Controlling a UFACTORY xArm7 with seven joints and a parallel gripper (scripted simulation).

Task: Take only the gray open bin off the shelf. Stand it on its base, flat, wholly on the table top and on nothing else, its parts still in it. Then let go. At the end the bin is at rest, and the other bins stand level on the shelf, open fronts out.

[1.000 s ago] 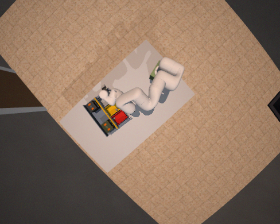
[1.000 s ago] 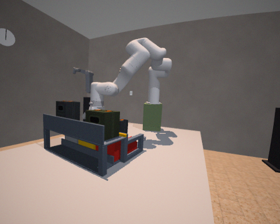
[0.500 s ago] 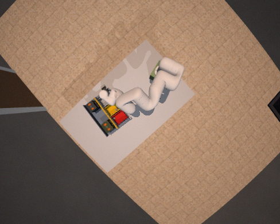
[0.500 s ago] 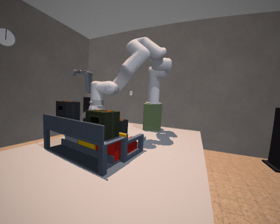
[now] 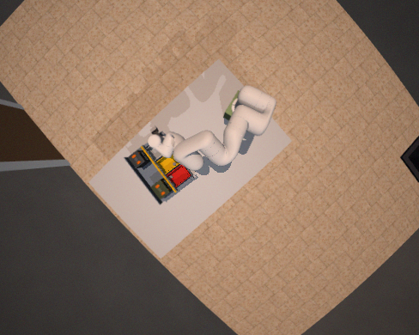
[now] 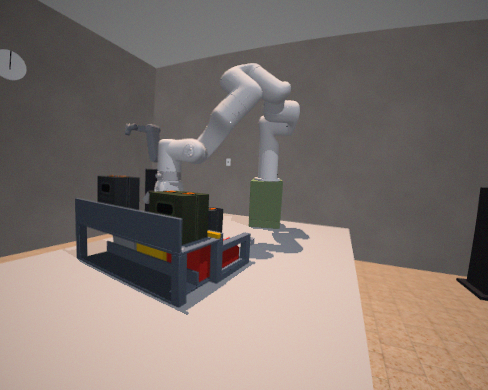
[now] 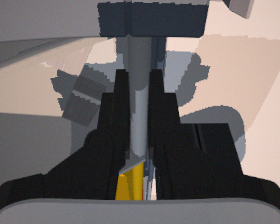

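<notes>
The gray open bin lies 8 cm ahead of my hand, 1 cm to the right of it and 1 cm below it. From my hand the other things lie so: red bin (11 cm ahead, 21 cm to the left, 2 cm below); yellow bin (10 cm ahead, 10 cm to the left, 2 cm below).
</notes>
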